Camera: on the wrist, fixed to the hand. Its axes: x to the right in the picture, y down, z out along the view.
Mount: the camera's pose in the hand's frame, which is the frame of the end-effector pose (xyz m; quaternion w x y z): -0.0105 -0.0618 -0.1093 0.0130 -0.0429 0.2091 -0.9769
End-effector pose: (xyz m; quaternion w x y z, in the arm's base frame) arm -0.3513 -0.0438 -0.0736 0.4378 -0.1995 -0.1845 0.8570
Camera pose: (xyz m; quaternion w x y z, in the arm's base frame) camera -0.2488 -0.0031 -0.1345 0.8729 -0.0203 -0.1425 -0.4662
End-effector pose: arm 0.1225 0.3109 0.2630 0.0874 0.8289 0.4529 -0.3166
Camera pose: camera 0.1173 0.3863 0.3638 0.3673 0.3692 -0.8474 -0.1032
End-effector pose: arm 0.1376 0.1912 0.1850 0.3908 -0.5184 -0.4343 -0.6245
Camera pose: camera 0.0476 0.1076 0.1568 0.5364 -0.5313 0.4035 0.5169
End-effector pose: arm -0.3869 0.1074 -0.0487 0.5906 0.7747 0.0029 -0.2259
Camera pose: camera -0.3752 0.2290 -0.0796 0.1804 -0.0291 -0.8900 0.4178
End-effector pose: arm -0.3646 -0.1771 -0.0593 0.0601 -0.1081 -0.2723 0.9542
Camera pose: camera -0.3248 -0.0714 -0.1151 0.9852 0.0625 -0.1375 -0.0806
